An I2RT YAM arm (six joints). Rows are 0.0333 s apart.
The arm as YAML. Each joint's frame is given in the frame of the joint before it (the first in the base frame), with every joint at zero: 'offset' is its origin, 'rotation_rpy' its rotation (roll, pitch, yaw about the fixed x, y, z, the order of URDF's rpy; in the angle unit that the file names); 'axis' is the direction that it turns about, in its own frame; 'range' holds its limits. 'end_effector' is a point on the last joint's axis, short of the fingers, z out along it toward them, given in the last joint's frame.
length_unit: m
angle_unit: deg
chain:
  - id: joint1
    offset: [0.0, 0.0, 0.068]
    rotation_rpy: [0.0, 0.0, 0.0]
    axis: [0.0, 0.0, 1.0]
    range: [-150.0, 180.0]
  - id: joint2
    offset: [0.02, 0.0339, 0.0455]
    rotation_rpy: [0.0, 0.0, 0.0]
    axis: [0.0, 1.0, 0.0]
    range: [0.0, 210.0]
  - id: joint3
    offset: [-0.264, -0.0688, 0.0]
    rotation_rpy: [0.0, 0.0, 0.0]
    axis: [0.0, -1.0, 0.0]
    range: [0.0, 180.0]
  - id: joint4
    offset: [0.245, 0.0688, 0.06]
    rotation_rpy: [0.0, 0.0, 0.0]
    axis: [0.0, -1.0, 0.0]
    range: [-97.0, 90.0]
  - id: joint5
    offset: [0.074, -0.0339, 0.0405]
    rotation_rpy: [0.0, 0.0, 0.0]
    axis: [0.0, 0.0, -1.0]
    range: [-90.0, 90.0]
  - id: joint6
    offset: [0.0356, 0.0, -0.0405]
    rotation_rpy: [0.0, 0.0, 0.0]
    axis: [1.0, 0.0, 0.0]
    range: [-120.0, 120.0]
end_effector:
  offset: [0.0, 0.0, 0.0]
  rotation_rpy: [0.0, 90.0, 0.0]
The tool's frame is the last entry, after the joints.
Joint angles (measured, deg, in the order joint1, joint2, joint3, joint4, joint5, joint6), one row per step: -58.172, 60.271, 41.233, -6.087, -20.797, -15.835; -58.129, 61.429, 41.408, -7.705, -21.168, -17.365; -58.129, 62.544, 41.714, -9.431, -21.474, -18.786; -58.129, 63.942, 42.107, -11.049, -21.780, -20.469; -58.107, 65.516, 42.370, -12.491, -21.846, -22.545; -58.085, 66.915, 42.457, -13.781, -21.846, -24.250; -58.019, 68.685, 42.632, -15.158, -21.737, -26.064; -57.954, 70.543, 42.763, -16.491, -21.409, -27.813; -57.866, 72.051, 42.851, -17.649, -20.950, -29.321; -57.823, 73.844, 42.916, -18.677, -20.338, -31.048; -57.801, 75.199, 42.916, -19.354, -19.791, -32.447; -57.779, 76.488, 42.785, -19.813, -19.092, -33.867; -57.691, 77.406, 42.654, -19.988, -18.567, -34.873; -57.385, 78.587, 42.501, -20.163, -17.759, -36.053; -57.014, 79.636, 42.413, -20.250, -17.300, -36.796; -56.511, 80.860, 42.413, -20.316, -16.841, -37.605; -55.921, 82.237, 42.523, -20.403, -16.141, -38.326
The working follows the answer.
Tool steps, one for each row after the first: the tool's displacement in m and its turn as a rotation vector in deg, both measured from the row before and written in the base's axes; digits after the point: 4 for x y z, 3 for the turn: 0.0014, -0.0015, -0.0060, 1.156, 2.030, 1.011; 0.0011, -0.0014, -0.0052, 1.181, 1.923, 0.909; 0.0015, -0.0021, -0.0056, 1.081, 2.053, 1.080; 0.0016, -0.0023, -0.0069, 0.861, 2.368, 1.162; 0.0011, -0.0016, -0.0070, 1.002, 2.114, 0.973; 0.0016, -0.0021, -0.0081, 1.228, 2.375, 1.059; 0.0014, -0.0020, -0.0087, 1.298, 2.483, 0.928; 0.0010, -0.0013, -0.0073, 1.025, 2.192, 0.771; 0.0009, -0.0018, -0.0084, 1.002, 2.441, 0.841; 0.0005, -0.0012, -0.0065, 0.644, 1.890, 0.691; 0.0003, -0.0010, -0.0067, 0.460, 1.908, 0.661; 0.0004, -0.0005, -0.0048, 0.235, 1.312, 0.552; 0.0012, -0.0002, -0.0061, 0.264, 1.710, 0.772; 0.0017, 0.0001, -0.0050, 0.423, 1.190, 0.713; 0.0024, 0.0001, -0.0053, 0.443, 1.245, 0.917; 0.0028, -0.0001, -0.0055, 0.425, 1.432, 0.829
Tool pose at each row, in the base's axes (x y z in m, rotation vector in deg; rounded; the steps above come from the unrounded poses): 0.1359, -0.1950, 0.2740, 28.864, 111.476, -26.988; 0.1373, -0.1965, 0.2680, 28.290, 113.960, -25.911; 0.1384, -0.1979, 0.2627, 27.833, 116.323, -24.815; 0.1399, -0.2000, 0.2571, 27.105, 118.799, -23.734; 0.1415, -0.2022, 0.2503, 26.098, 121.516, -22.905; 0.1426, -0.2039, 0.2433, 25.381, 123.989, -21.936; 0.1441, -0.2060, 0.2352, 24.646, 126.781, -20.729; 0.1455, -0.2080, 0.2265, 24.062, 129.666, -19.516; 0.1465, -0.2093, 0.2193, 23.521, 132.166, -18.578; 0.1474, -0.2110, 0.2108, 22.847, 134.906, -17.678; 0.1479, -0.2123, 0.2043, 22.199, 136.996, -17.099; 0.1482, -0.2133, 0.1976, 21.485, 139.052, -16.745; 0.1486, -0.2138, 0.1928, 20.829, 140.456, -16.551; 0.1498, -0.2140, 0.1867, 19.876, 142.278, -16.321; 0.1515, -0.2140, 0.1817, 19.080, 143.614, -15.789; 0.1539, -0.2139, 0.1764, 18.020, 145.022, -15.156; 0.1567, -0.2140, 0.1709, 17.041, 146.594, -14.611

